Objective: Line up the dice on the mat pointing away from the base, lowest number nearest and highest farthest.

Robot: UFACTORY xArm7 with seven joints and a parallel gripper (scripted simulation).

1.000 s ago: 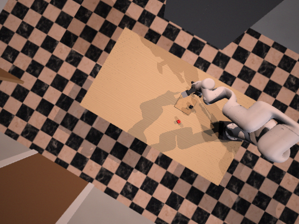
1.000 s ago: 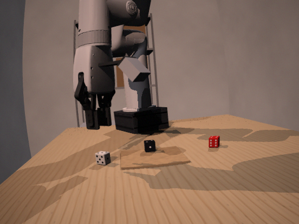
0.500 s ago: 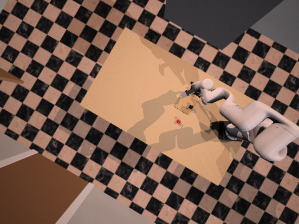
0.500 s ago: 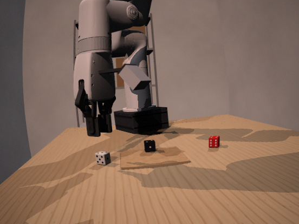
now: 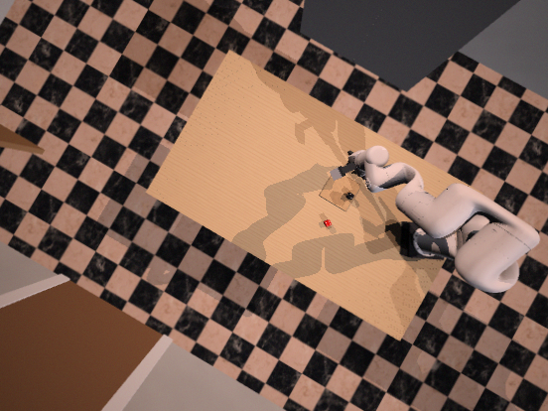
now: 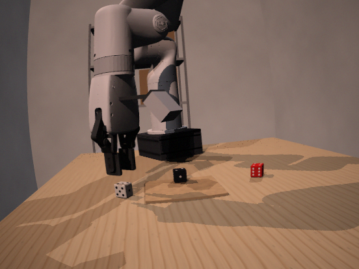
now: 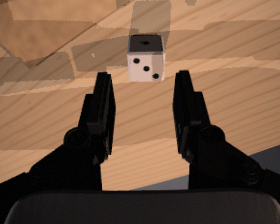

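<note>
Now: hand 50 mm above the white die. Round my hand: thin mat: 110 mm to the left, 60 mm below, 10 mm behind; red die: 270 mm to the left, 50 mm below, 10 mm behind; black die: 120 mm to the left, 50 mm below, 50 mm behind.
</note>
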